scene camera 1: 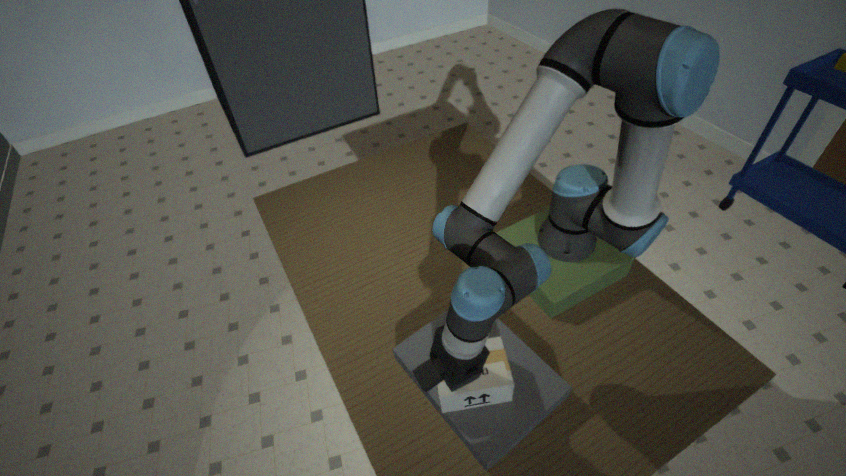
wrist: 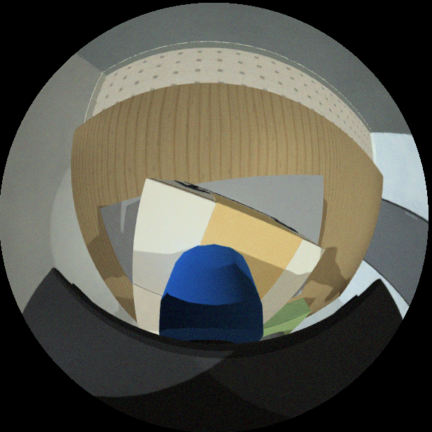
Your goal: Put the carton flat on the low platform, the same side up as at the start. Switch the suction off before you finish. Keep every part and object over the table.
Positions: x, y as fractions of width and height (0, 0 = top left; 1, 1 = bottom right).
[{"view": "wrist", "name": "my suction cup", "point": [0.49, 0.68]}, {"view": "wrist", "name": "carton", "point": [0.40, 0.50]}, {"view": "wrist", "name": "low grey platform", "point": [0.69, 0.46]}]
